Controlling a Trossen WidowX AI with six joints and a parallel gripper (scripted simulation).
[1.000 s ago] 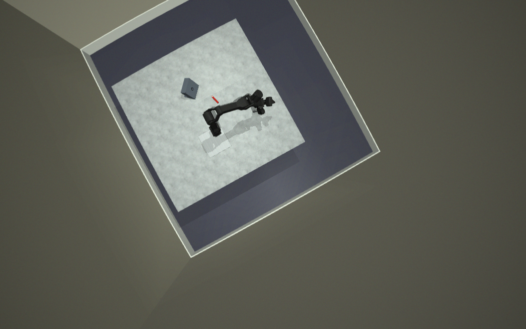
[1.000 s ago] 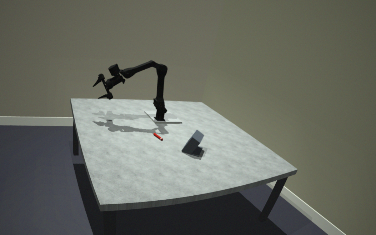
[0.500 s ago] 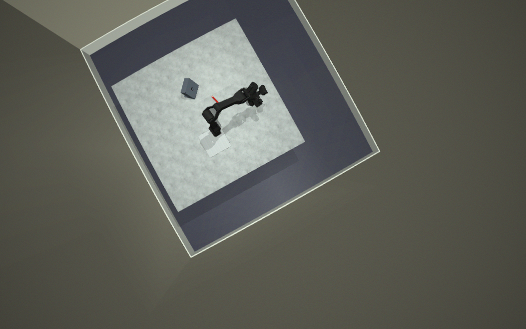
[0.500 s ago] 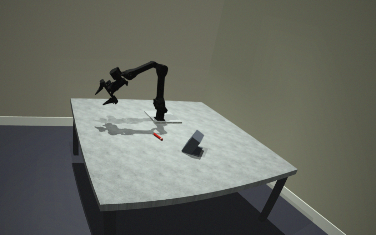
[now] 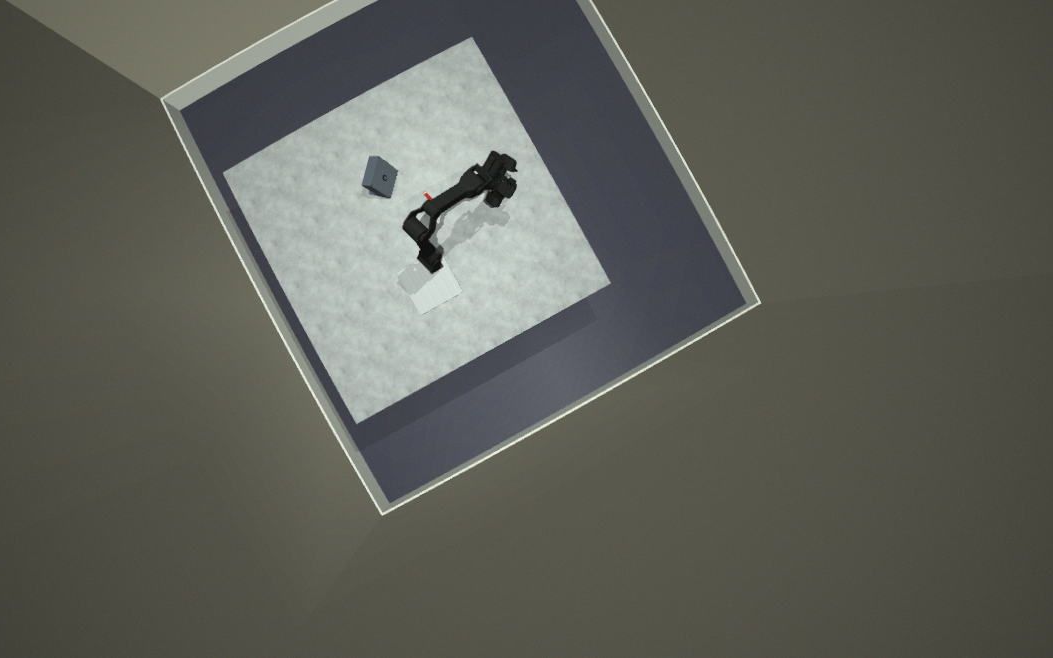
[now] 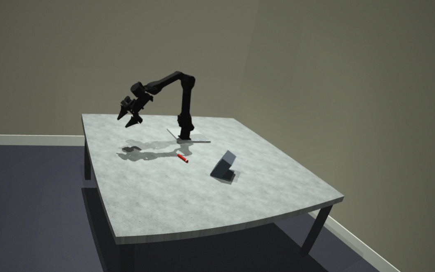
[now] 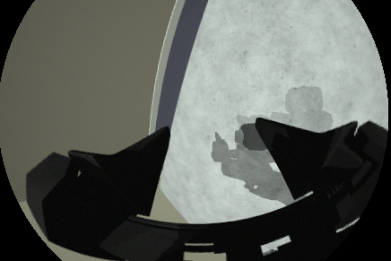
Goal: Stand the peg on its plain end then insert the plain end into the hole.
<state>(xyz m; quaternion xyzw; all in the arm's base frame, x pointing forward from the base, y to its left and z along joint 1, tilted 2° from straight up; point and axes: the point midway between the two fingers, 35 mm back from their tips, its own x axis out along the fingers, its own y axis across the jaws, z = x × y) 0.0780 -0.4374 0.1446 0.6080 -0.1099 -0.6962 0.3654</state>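
My gripper tip is 32 cm to the right of the red peg, 20 cm short of it and 13 cm above it. Round my gripper tip: grey sloped panel (45 cm to the left, 36 cm ahead, 9 cm below).
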